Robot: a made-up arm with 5 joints.
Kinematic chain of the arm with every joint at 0, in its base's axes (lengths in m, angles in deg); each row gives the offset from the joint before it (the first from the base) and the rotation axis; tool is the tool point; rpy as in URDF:
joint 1: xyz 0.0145 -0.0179 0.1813 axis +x
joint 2: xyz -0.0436 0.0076 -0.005 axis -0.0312 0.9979 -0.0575
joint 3: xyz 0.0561 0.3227 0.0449 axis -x
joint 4: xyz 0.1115 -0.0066 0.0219 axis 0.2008 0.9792 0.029
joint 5: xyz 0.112 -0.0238 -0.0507 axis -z
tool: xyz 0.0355 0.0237 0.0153 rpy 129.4 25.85 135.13
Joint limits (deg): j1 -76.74..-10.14 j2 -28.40..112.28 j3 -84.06..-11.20 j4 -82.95..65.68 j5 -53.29..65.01
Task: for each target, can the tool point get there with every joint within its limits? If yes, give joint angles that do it. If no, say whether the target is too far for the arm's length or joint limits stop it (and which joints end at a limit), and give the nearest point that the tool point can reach.
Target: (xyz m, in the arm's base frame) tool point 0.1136 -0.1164 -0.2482
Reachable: yes | joints -65.57 65.41 -37.79 17.16 -44.32
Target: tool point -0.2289 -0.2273 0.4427
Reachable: no: joint limits stop it (at a limit: joint 1, joint 2, joint 3, joint 4, joint 5) | nearest point -0.0858 -0.2106 -0.0016 | short by 0.467 m
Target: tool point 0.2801 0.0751 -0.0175
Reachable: yes | joints -52.13 33.30 -42.79 -60.42 23.45
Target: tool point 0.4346 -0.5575 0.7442
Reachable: no: too far | nearest point 0.1494 -0.1698 -0.0062 | short by 0.891 m
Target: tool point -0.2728 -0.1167 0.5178
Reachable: no: joint limits stop it (at a limit: joint 1, joint 2, joint 4, joint 5) | nearest point 0.0845 0.2116 0.3743 | short by 0.506 m
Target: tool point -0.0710 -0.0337 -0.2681
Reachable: yes | joints -41.04 99.53 -37.24 3.38 43.63
